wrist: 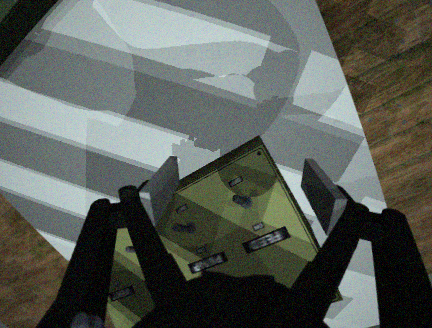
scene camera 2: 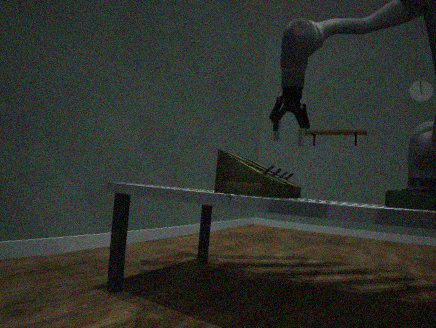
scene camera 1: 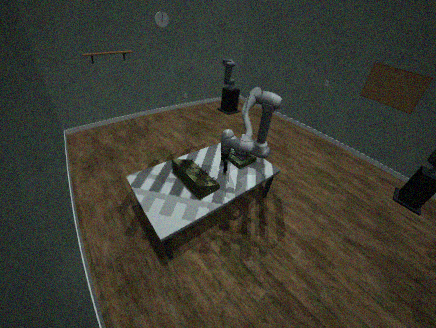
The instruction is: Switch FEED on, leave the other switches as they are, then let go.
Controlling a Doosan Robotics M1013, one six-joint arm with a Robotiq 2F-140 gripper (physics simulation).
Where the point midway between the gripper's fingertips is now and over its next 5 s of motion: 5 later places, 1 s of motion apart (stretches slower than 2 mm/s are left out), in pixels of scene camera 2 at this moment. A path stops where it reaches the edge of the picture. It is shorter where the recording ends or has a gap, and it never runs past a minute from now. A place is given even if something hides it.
My gripper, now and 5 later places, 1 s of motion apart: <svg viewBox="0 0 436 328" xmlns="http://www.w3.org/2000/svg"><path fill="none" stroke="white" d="M289 143L290 182L285 164L287 163L284 185L280 149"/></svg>
